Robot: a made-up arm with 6 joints.
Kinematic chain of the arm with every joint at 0, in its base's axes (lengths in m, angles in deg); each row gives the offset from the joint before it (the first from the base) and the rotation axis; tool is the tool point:
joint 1: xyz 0 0 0.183 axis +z
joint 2: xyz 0 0.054 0 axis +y
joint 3: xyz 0 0 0.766 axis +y
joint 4: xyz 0 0 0.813 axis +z
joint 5: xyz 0 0 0 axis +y
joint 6: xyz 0 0 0.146 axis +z
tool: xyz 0 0 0
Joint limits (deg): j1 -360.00..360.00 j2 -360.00..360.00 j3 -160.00..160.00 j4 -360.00..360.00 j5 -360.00..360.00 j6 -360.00..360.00
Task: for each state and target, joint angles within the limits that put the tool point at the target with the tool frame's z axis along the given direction. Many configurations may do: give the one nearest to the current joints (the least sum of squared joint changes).
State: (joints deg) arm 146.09 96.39 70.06 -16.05 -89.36 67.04
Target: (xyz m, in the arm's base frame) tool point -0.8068 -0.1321 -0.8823 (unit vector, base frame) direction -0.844 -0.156 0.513
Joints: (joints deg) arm 184.61 115.29 64.89 -5.87 -121.04 67.04
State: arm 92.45 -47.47 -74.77 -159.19 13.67 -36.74
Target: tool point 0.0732 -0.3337 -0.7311 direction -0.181 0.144 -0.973
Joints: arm 114.12 -94.77 -114.62 -160.38 -18.47 -36.74
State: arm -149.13 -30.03 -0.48 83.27 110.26 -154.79
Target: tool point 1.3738 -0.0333 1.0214 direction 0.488 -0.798 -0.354
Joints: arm -173.97 -55.00 -1.32 121.48 82.08 -154.79
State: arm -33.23 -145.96 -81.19 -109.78 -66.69 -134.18
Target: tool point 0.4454 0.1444 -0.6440 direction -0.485 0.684 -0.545
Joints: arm -1.05 -157.21 -109.88 -130.16 -117.98 -134.18
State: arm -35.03 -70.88 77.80 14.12 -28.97 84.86
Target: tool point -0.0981 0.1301 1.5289 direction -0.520 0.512 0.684
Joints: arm -3.29 -40.39 75.80 -29.72 -76.13 84.86
